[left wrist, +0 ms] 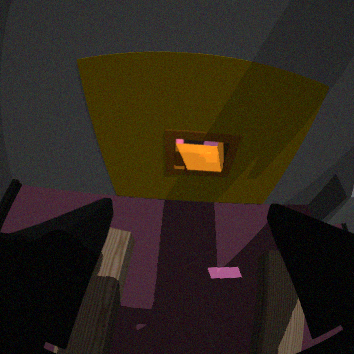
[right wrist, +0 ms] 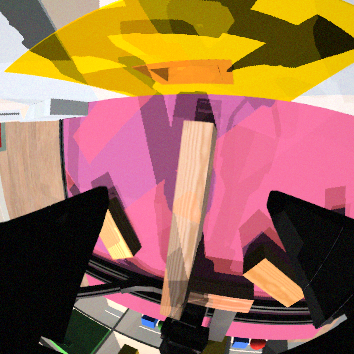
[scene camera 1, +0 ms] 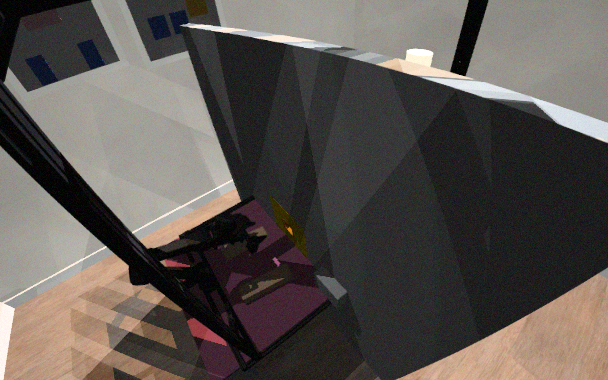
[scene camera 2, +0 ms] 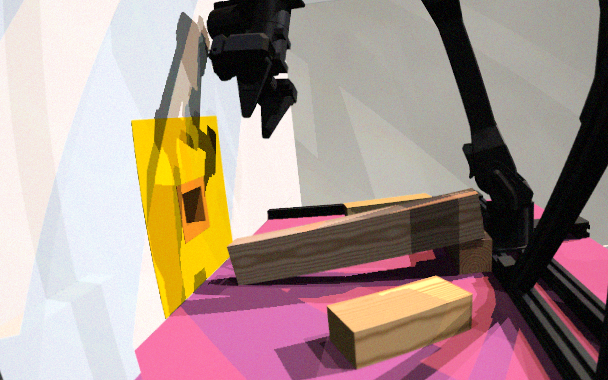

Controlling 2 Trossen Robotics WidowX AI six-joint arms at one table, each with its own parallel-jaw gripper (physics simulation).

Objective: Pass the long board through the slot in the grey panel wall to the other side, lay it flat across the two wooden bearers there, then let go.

Scene:
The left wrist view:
my left gripper
orange-framed slot
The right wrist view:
my right gripper
orange-framed slot
grey block
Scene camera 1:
grey block
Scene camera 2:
my right gripper

